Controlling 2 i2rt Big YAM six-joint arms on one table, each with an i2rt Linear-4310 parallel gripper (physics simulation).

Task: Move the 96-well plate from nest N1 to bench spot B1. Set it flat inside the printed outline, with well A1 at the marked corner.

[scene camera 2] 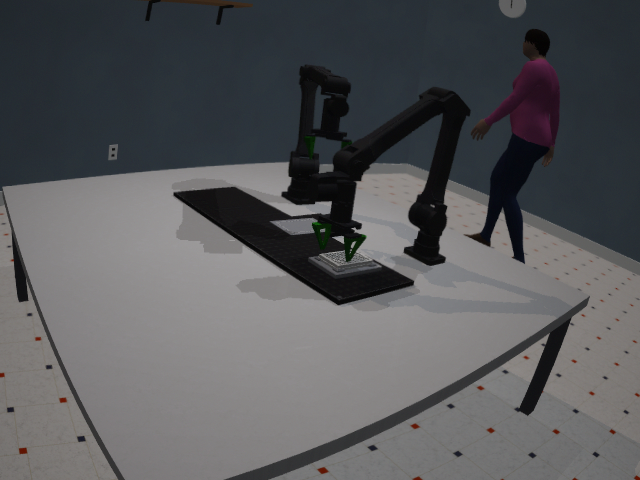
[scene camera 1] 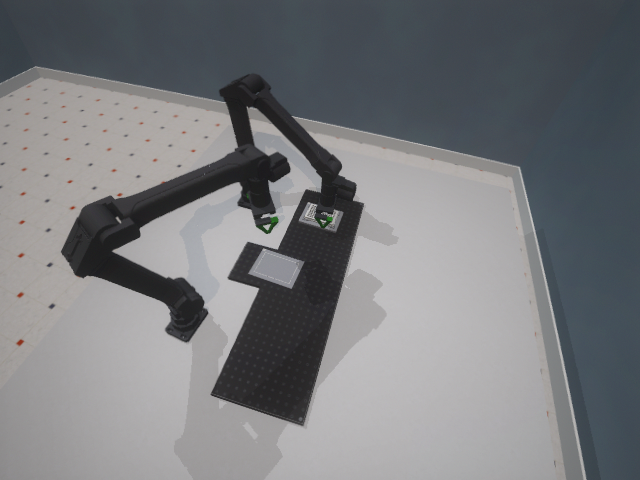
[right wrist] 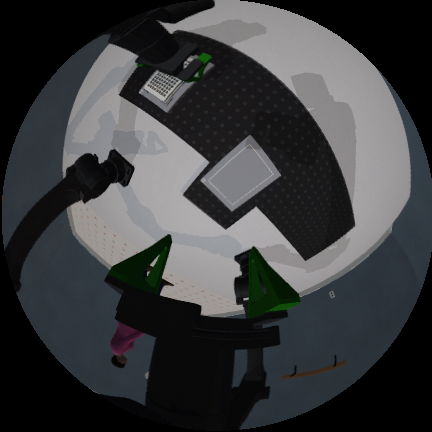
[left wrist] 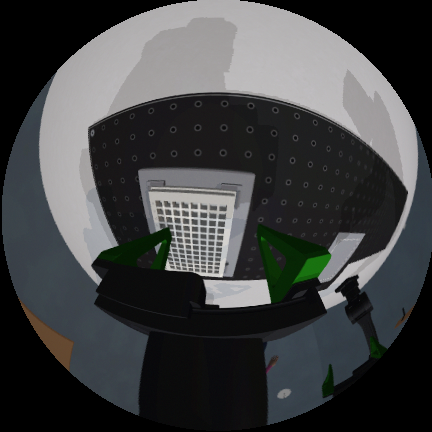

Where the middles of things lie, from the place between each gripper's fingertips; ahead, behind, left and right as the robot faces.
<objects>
Now: left hand 30 mm to the right of the white well plate (left wrist: pixel 199 218), 20 mm past it and 10 mm above it.
Now: the white well plate 15 cm ahead of my right hand, 28 cm to the left of it and 20 cm below it.
</objects>
